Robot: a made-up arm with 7 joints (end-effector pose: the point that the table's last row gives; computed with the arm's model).
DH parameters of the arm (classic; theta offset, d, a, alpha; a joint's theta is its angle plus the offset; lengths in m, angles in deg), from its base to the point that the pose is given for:
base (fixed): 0 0 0 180
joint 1: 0 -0.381 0 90
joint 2: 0 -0.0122 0 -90
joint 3: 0 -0.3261 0 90
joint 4: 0 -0.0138 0 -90
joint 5: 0 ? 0 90
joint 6: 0 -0.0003 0 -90
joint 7: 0 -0.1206 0 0
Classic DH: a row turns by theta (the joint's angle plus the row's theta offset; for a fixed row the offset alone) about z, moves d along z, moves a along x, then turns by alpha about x.
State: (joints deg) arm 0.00 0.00 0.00 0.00 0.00 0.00 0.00
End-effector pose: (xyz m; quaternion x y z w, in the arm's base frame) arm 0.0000 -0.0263 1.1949 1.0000 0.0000 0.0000 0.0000
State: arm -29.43 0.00 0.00 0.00 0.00 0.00 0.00
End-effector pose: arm 0.0129 -0.0229 1.1949 0.9672 0.2540 0.0000 0.0000
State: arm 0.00 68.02 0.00 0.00 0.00 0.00 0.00
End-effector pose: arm 0.7547 -0.0263 0.6856 0.8289 0.0000 -0.5593 0.0000
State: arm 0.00 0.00 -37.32 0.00 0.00 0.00 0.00
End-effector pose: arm 0.0085 -0.0234 1.1949 0.9474 0.3200 0.0000 0.0000
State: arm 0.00 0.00 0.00 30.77 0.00 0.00 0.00
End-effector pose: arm 0.2496 -0.0263 1.1262 0.9642 0.0000 -0.2653 0.0000
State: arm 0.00 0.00 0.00 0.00 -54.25 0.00 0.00
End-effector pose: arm 0.0002 -0.0262 1.1949 0.8900 0.4559 0.0000 0.0000
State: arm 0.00 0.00 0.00 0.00 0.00 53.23 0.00
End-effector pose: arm 0.0966 -0.0263 1.1465 0.8940 0.0000 -0.4480 0.0000
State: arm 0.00 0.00 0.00 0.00 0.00 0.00 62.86
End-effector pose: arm 0.0000 -0.0263 1.1949 0.8533 -0.5215 0.0000 0.0000
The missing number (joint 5, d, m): -0.3672
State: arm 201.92 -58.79 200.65 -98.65 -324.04 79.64 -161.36
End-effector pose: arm 0.1217 0.0314 0.9133 -0.5821 -0.7512 -0.1629 0.2652
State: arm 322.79 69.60 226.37 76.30 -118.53 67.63 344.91
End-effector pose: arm 0.1359 0.3681 0.8554 -0.9441 0.2459 0.2176 0.0290
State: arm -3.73 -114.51 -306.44 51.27 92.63 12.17 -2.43
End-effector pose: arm -0.6304 -0.3810 0.2947 -0.5091 0.4897 0.0594 0.7054
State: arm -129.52 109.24 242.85 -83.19 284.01 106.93 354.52
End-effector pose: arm 0.0445 0.4920 0.1931 0.4457 -0.8528 0.2716 0.0179
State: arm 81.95 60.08 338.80 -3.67 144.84 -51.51 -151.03
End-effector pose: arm 0.1388 -0.6718 0.7398 -0.6837 0.1626 0.6221 0.3451
